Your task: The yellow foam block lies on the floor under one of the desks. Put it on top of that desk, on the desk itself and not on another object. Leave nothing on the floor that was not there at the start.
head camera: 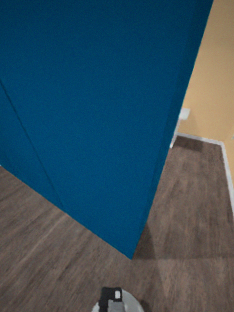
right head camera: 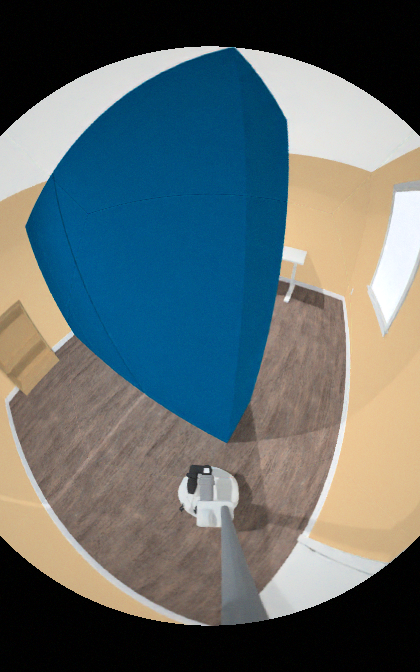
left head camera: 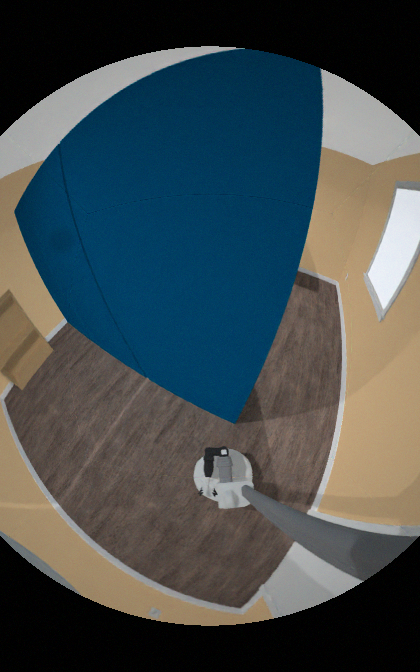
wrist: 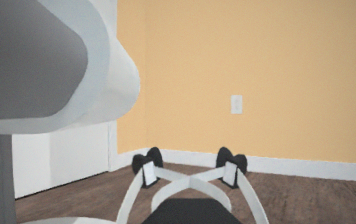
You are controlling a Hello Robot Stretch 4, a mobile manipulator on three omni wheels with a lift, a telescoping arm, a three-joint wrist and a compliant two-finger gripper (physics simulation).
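Frame: origin at the robot's base, x ahead, y left, z up, level; metres.
Seen in the pictures: gripper, fingertip midpoint: [right head camera: 188,512] [left head camera: 207,496] [wrist: 189,160].
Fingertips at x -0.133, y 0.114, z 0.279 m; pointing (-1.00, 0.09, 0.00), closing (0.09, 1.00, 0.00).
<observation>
A point is followed by its place in that frame.
A white desk [head camera: 184,114] @(x 2.584, y -1.391, z 0.693 m) [right head camera: 295,255] @(x 2.641, y -1.342, z 0.693 m) stands by the far wall, partly hidden behind a blue partition; its top's end and one leg show in the right head camera view. The yellow foam block does not show in these views. My gripper [wrist: 189,160] @(x -0.133, y 0.114, z 0.280 m) is open and empty in the wrist view, its two dark fingertips apart in front of the floor and a wall. It is far from the desk.
A tall blue partition [head camera: 90,110] @(x 0.563, y 0.100, z 1.385 m) [left head camera: 200,250] @(x 0.547, y 0.072, z 1.331 m) [right head camera: 170,280] @(x 0.526, y 0.037, z 1.313 m) stands close in front of my base. A wooden shelf unit [left head camera: 42,348] @(x 1.236, y 2.389, z 0.073 m) [right head camera: 48,358] @(x 1.228, y 2.387, z 0.073 m) stands at the left wall. A window [left head camera: 395,250] @(x 1.169, y -1.695, z 1.330 m) [right head camera: 400,260] @(x 1.105, y -1.657, z 1.334 m) is in the right wall. A white door [wrist: 75,160] @(x -1.010, y -0.387, z 0.086 m) shows in the wrist view.
</observation>
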